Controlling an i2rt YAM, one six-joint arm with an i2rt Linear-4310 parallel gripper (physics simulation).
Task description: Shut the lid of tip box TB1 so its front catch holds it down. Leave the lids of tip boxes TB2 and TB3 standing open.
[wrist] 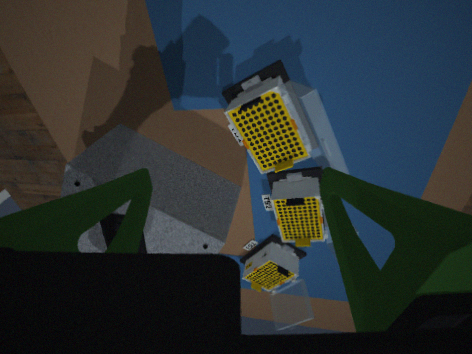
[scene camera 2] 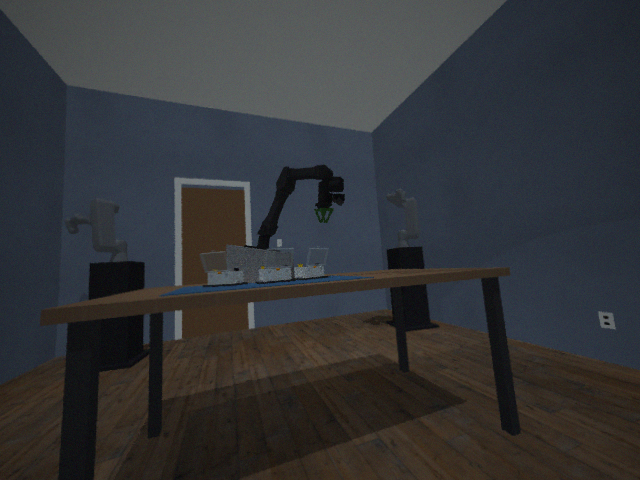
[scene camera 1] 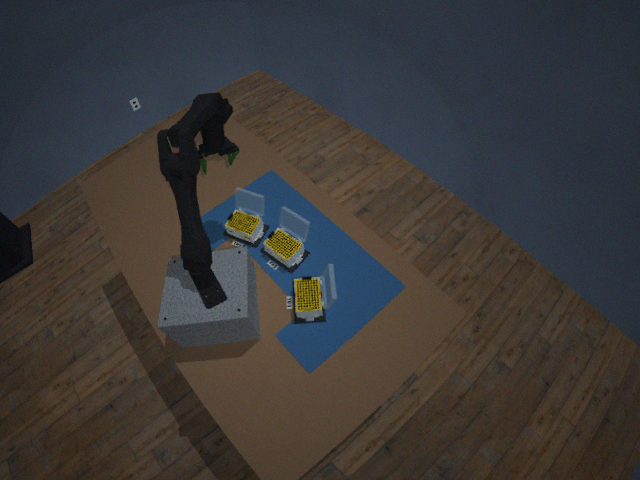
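Seen in the pictures: gripper, fingertip midpoint: (wrist: 236,177) (scene camera 2: 323,222) (scene camera 1: 217,168); arm's base, link origin: (scene camera 2: 262,249) (scene camera 1: 206,282).
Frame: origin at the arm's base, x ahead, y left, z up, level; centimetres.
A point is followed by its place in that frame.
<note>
Tip box TB1 (scene camera 1: 244,224) @(x 22.0, y 21.5, z -11.6 cm) (scene camera 2: 309,271) (wrist: 268,132) @(x 21.9, y 22.9, z -11.7 cm) stands nearest my gripper, its clear lid (scene camera 1: 249,202) @(x 27.7, y 26.8, z -7.9 cm) (scene camera 2: 317,256) @(x 29.1, y 25.8, z -6.8 cm) (wrist: 325,132) @(x 28.2, y 28.2, z -3.0 cm) standing open. Tip box TB2 (scene camera 1: 283,245) @(x 29.6, y 5.0, z -11.7 cm) (scene camera 2: 275,273) (wrist: 299,220) @(x 29.8, y 5.5, z -11.7 cm) is in the middle, its lid (scene camera 1: 295,223) @(x 36.7, y 7.7, z -7.1 cm) up; in the wrist view my right finger covers part of it. Tip box TB3 (scene camera 1: 308,296) @(x 26.3, y -16.7, z -11.6 cm) (scene camera 2: 225,277) (wrist: 270,274) @(x 26.8, y -15.2, z -11.7 cm) is farthest, its lid (scene camera 1: 331,282) @(x 32.8, y -20.5, z -2.1 cm) (scene camera 2: 214,261) @(x 33.5, y -19.2, z -6.7 cm) (wrist: 292,306) @(x 33.1, y -19.4, z -6.9 cm) up. My gripper (scene camera 1: 217,168) @(x 21.4, y 31.4, z 10.7 cm) (scene camera 2: 323,217) @(x 21.4, y 31.4, z 10.7 cm) (wrist: 236,177) @(x 21.4, y 31.4, z 10.7 cm) is open and empty, well above the table, off to TB1's side.
The boxes stand on a blue mat (scene camera 1: 361,289) @(x 43.9, y -22.5, z -17.4 cm) (wrist: 390,65) @(x 37.3, y 32.6, z -17.4 cm) on the wooden table (scene camera 2: 439,277) @(x 50.7, y 73.7, z -19.3 cm). The grey base block (scene camera 1: 206,335) @(x -8.6, y -11.9, z -8.1 cm) (wrist: 190,185) @(x 8.7, y 10.4, z -11.1 cm) of my arm stands beside the mat, close to the boxes' label side.
</note>
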